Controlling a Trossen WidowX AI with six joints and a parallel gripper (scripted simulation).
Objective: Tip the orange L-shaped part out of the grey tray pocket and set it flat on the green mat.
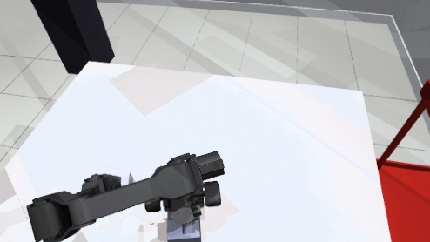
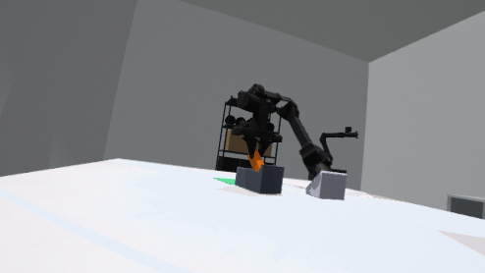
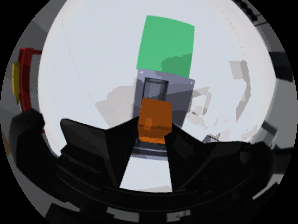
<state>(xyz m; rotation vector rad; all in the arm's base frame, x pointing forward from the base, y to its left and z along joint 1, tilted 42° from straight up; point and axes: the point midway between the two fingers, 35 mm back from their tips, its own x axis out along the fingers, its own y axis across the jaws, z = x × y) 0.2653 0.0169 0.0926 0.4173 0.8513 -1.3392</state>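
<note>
Right now my gripper tip is 140 mm to the left of the green mat, 120 mm above it and 30 mm short of it. The rest, counted from my gripper tip: orange L-shaped part 30 mm to the left, 30 mm below, 20 mm behind.
</note>
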